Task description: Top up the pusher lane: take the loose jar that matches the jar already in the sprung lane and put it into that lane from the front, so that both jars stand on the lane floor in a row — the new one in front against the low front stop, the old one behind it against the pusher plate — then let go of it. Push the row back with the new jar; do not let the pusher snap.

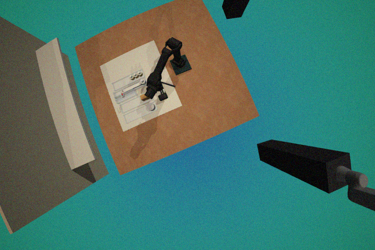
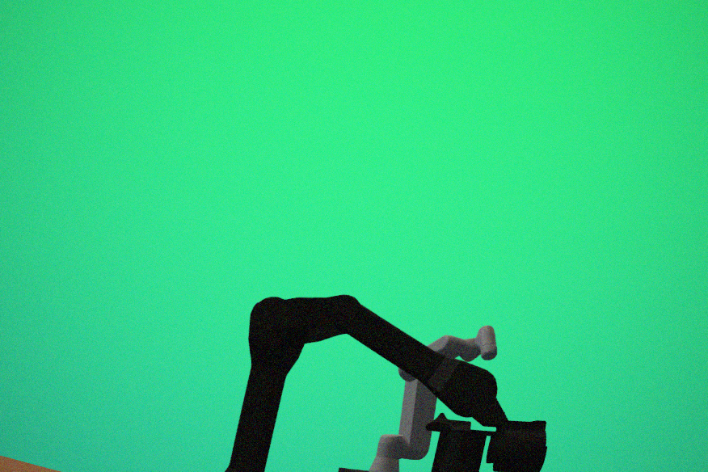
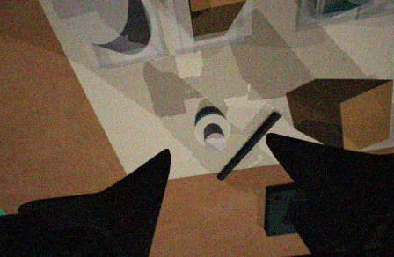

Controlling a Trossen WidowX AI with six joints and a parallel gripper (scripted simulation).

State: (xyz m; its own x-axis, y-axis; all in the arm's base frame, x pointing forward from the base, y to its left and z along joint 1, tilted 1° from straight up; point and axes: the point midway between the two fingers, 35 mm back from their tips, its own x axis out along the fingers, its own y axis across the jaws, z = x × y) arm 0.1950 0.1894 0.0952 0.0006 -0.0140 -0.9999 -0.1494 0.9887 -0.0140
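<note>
The dark rod lies 5 cm behind my gripper tip, 6 cm to the right of it and 7 cm below it. From my gripper tip the other things lie so: pale mat: 19 cm ahead, 13 cm to the right, 8 cm below.
</note>
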